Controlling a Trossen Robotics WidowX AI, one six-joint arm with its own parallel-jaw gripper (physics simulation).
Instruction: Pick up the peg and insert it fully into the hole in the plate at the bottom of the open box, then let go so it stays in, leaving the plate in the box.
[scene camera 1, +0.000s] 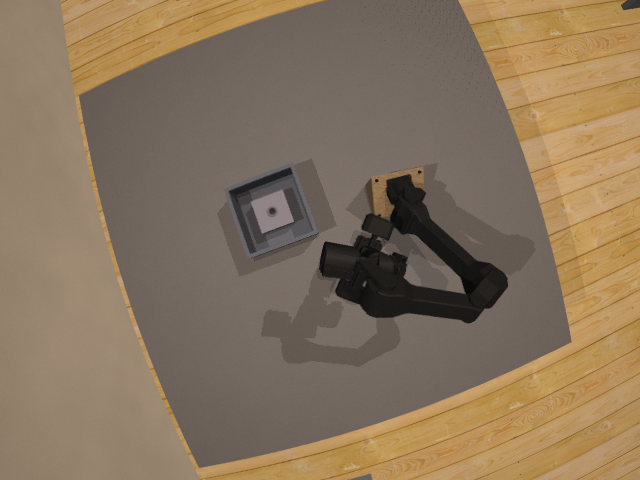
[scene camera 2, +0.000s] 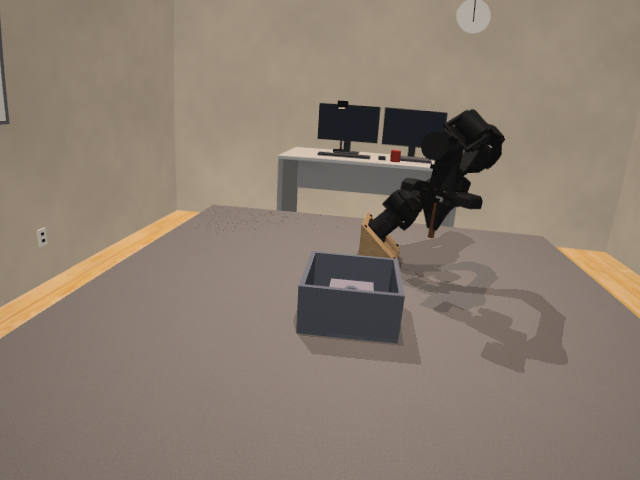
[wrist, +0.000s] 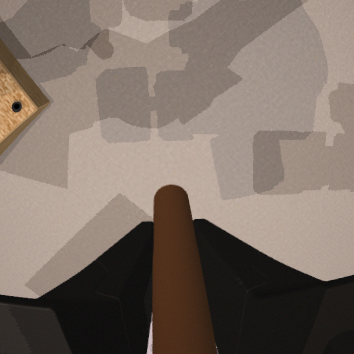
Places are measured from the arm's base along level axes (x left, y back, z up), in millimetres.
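Pixels of known places: gripper, between the fingertips: (scene camera 2: 431, 229) (wrist: 173, 231); arm's base, origin of its link: (scene camera 1: 399, 187) (scene camera 2: 376, 230).
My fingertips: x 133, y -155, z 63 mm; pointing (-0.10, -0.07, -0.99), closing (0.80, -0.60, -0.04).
Ahead of a thing's pixels: the offset from my fingertips to its top centre. Level surfaces: height alone.
The brown round peg {dx +2, dy +1, dz +61 mm} (scene camera 2: 432, 221) (wrist: 176, 260) is held between the fingers of my gripper (scene camera 2: 433, 227) (wrist: 173, 231), which is shut on it. The peg points down, close to upright, with its lower end off the table in the scene camera 2 view. It is hidden under the arm in the scene camera 1 view. The open grey box {dx -156, dy -178, dz -55 mm} (scene camera 1: 283, 244) (scene camera 2: 349, 315) stands apart from the gripper. The pale square plate {dx -156, dy -178, dz -92 mm} (scene camera 1: 272, 224) (scene camera 2: 338, 283) lies on the box's floor, with a dark round hole (scene camera 1: 271, 210) in its middle.
The wooden base block (scene camera 1: 379, 193) (scene camera 2: 375, 246) (wrist: 7, 115) carries the arm, near the box. The box walls stand well above the plate. The table top {dz -153 mm} (scene camera 1: 180, 310) (scene camera 2: 206, 387) bears the arm's shadows. A desk with two monitors (scene camera 2: 348, 122) stands behind the table.
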